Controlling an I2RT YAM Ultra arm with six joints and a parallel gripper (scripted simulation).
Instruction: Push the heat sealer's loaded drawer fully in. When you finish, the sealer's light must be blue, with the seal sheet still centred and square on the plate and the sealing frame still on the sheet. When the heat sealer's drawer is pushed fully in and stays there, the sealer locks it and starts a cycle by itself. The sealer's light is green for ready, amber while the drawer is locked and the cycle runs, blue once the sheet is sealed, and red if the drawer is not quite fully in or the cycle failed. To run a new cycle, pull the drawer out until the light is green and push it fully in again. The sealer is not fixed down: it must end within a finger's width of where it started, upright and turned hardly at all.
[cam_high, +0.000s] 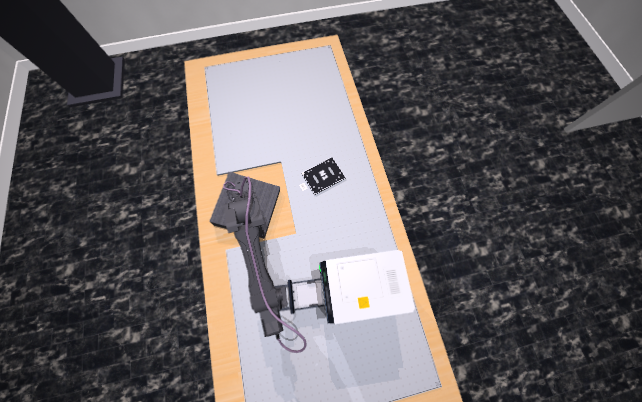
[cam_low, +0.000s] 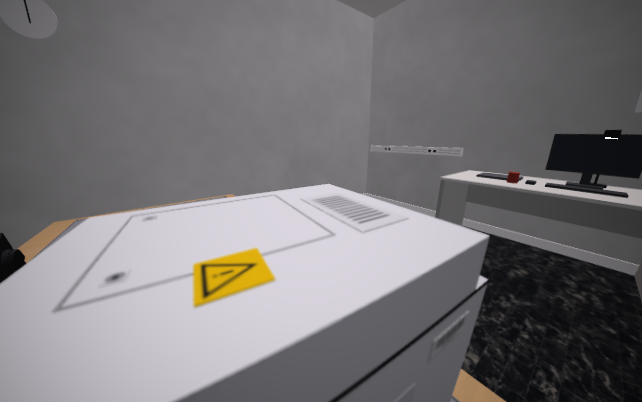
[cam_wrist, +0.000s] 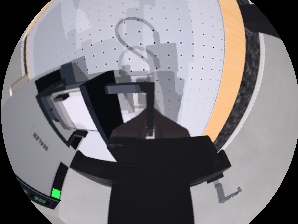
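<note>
Now: the sealer drawer 120 mm ahead of my hand, 10 mm to the right of it and 10 mm below it.
</note>
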